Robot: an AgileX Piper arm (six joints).
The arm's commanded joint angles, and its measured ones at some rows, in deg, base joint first. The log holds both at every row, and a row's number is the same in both.
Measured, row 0:
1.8, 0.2, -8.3, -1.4, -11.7, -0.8
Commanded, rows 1 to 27:
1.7, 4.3, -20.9, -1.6, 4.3, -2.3
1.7, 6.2, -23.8, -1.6, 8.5, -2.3
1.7, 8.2, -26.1, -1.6, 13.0, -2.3
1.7, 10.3, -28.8, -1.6, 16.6, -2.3
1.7, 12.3, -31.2, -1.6, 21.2, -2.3
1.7, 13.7, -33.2, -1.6, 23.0, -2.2
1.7, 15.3, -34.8, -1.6, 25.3, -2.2
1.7, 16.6, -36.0, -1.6, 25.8, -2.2
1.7, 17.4, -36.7, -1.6, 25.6, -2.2
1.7, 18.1, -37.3, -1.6, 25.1, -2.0
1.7, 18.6, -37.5, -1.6, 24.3, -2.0
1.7, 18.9, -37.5, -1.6, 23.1, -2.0
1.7, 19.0, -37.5, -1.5, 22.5, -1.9
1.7, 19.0, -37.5, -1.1, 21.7, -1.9
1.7, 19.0, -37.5, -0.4, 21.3, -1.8
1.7, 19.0, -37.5, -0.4, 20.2, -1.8
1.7, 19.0, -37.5, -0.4, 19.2, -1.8
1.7, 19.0, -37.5, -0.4, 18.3, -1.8
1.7, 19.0, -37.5, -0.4, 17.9, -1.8
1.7, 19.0, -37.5, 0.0, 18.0, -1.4
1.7, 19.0, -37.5, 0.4, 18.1, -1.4
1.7, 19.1, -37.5, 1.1, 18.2, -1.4
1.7, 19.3, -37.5, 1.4, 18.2, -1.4
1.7, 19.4, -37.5, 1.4, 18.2, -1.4
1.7, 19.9, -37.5, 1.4, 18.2, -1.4
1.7, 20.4, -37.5, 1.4, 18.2, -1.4
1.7, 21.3, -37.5, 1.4, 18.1, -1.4
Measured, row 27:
1.8, 19.2, -37.0, 0.9, 18.7, -1.4
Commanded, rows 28 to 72:
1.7, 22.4, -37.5, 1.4, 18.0, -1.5
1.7, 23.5, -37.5, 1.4, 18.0, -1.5
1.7, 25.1, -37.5, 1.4, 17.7, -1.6
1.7, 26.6, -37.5, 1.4, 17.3, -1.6
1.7, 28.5, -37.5, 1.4, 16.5, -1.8
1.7, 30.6, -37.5, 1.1, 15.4, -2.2
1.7, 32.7, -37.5, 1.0, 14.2, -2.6
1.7, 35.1, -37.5, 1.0, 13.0, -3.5
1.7, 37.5, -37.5, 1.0, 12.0, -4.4
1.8, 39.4, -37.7, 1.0, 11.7, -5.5
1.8, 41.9, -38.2, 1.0, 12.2, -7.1
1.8, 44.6, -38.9, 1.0, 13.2, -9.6
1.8, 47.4, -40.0, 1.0, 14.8, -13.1
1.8, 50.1, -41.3, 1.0, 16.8, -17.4
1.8, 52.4, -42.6, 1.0, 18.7, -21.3
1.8, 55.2, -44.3, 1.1, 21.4, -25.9
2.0, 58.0, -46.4, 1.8, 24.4, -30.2
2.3, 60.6, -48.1, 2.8, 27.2, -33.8
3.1, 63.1, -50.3, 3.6, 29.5, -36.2
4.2, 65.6, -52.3, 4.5, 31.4, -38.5
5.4, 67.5, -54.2, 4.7, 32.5, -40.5
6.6, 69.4, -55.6, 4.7, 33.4, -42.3
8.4, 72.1, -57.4, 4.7, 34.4, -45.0
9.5, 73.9, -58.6, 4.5, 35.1, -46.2
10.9, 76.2, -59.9, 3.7, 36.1, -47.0
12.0, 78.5, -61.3, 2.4, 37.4, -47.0
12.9, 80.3, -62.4, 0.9, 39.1, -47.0
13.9, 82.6, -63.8, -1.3, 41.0, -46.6
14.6, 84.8, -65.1, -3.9, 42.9, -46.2
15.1, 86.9, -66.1, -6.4, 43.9, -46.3
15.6, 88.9, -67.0, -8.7, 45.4, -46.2
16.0, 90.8, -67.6, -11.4, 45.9, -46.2
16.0, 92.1, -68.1, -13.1, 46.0, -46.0
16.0, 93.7, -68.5, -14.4, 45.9, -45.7
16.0, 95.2, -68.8, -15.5, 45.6, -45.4
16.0, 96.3, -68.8, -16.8, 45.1, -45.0
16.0, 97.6, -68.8, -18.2, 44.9, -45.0
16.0, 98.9, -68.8, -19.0, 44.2, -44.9
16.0, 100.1, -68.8, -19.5, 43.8, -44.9
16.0, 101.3, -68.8, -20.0, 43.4, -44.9
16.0, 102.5, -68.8, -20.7, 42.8, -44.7
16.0, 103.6, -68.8, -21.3, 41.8, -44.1
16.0, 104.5, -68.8, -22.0, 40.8, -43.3
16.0, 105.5, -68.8, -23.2, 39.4, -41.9
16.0, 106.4, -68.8, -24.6, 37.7, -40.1
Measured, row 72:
16.0, 103.2, -68.4, -20.5, 42.5, -44.2
